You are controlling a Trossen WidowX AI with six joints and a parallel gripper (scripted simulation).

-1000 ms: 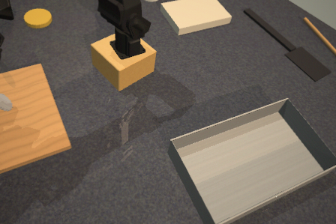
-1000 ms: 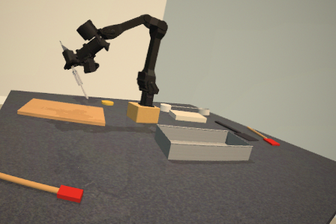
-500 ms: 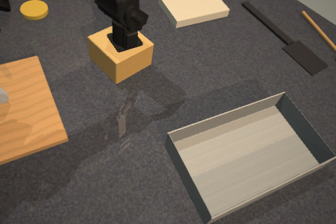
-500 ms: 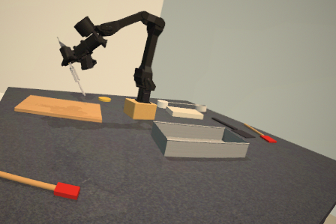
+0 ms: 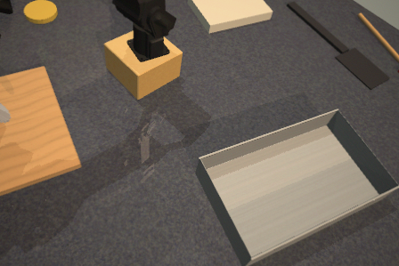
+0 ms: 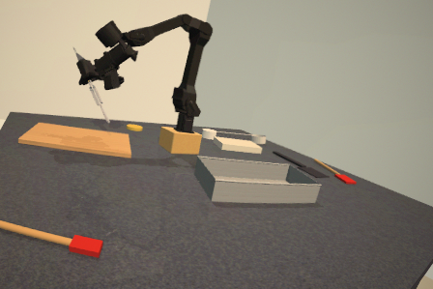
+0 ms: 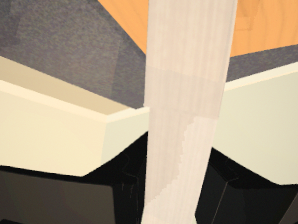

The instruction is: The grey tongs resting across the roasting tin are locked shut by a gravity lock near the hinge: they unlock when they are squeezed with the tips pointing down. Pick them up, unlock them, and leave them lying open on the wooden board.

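My gripper tip is now 18 cm above the wooden board, 3 cm short of it and 1 cm to the right of it. From my gripper tip the other things lie so: white cylinder: 59 cm to the left, 25 cm behind, 17 cm below; then cream slab: 67 cm to the left, 17 cm below, 10 cm behind; then roasting tin: 50 cm to the left, 36 cm ahead, 16 cm below.
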